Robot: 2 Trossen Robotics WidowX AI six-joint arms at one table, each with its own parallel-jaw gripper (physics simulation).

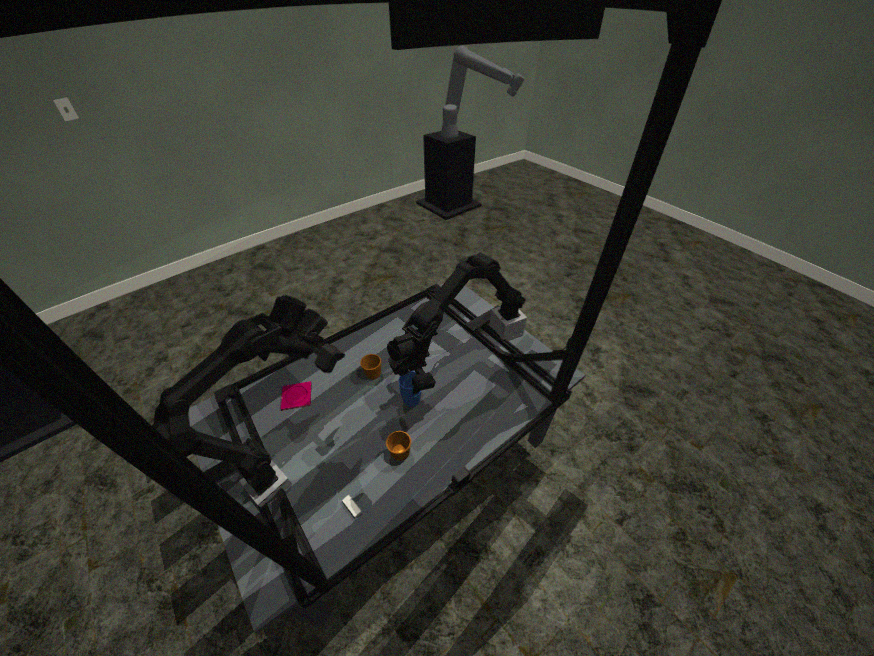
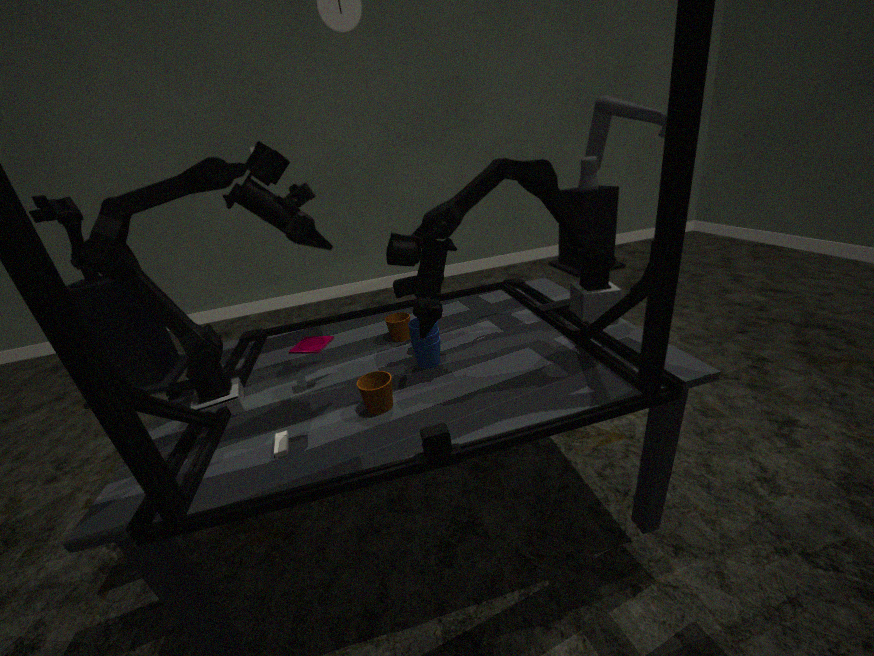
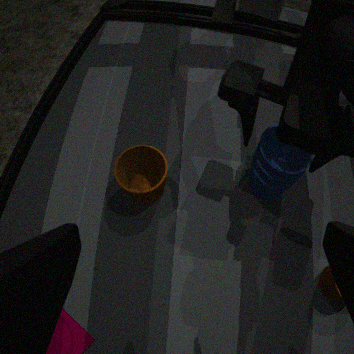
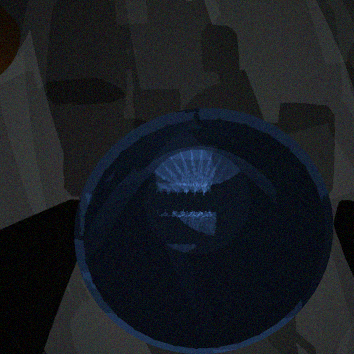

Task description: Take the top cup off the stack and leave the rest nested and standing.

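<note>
A stack of nested blue cups stands upright near the middle of the table. My right gripper is open and points straight down over the stack, with one finger on each side of the top rim. My left gripper is open and empty. It hangs high above the table's left part, well away from the stack.
Two single orange cups stand upright, one behind the stack and one in front. A pink square and a small white block lie flat. A black frame post rises at the right.
</note>
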